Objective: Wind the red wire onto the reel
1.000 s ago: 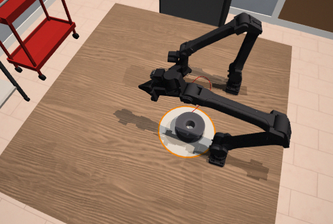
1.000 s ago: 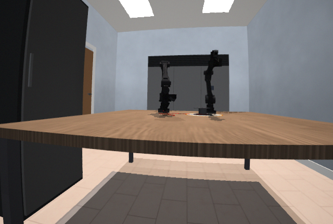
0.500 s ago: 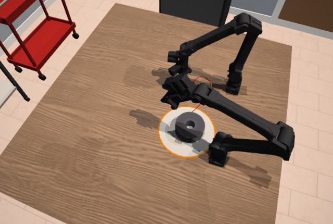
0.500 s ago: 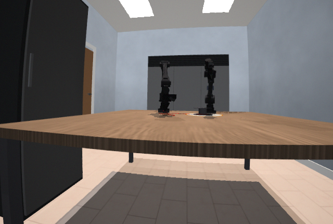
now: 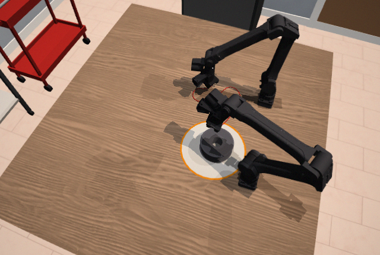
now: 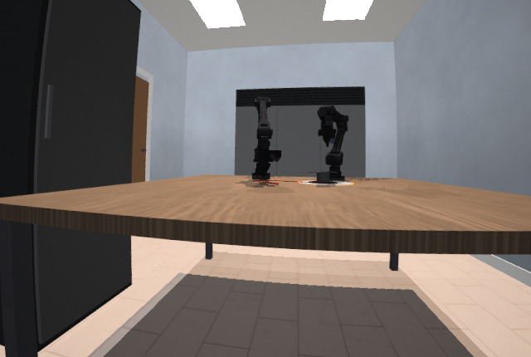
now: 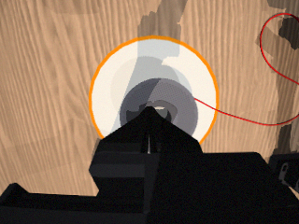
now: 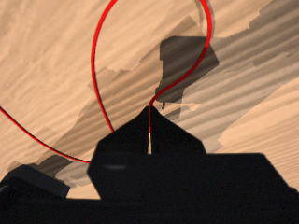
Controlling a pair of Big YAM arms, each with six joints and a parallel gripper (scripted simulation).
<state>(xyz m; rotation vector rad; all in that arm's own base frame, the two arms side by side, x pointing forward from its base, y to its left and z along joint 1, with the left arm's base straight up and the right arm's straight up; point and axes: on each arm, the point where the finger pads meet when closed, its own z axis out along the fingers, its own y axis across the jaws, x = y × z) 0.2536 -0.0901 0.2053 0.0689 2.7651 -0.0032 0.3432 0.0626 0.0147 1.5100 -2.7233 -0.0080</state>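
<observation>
My left hand is 5 cm past the dark grey reel, 2 cm to the left of it and 19 cm above it. From my left hand the other things lie so: orange painted ring (4 cm behind, 1 cm to the right, 22 cm below).
</observation>
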